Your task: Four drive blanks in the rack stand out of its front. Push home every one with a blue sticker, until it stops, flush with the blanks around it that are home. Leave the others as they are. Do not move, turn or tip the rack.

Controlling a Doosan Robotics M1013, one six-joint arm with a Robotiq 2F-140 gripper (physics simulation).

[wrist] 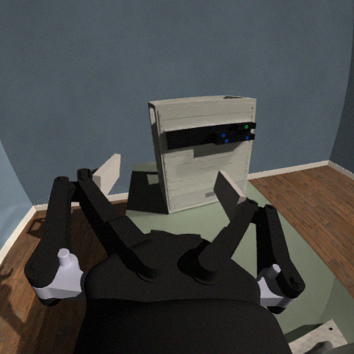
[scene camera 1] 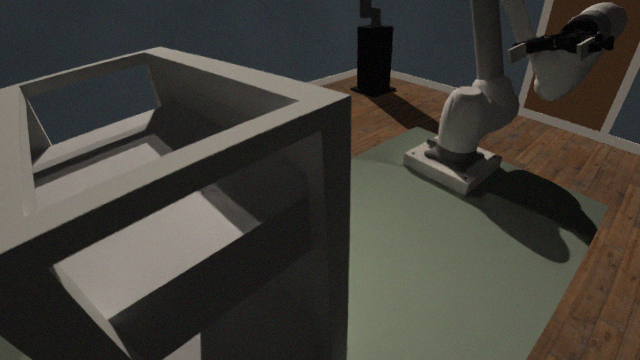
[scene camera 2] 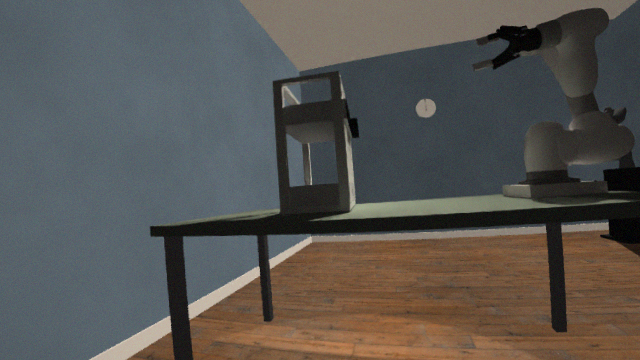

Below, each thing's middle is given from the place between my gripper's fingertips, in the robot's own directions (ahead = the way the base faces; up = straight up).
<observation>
I see my gripper 680 mm short of the pale rack (scene camera 2: 329, 120), 260 mm above it and 240 mm to the left of it.
</observation>
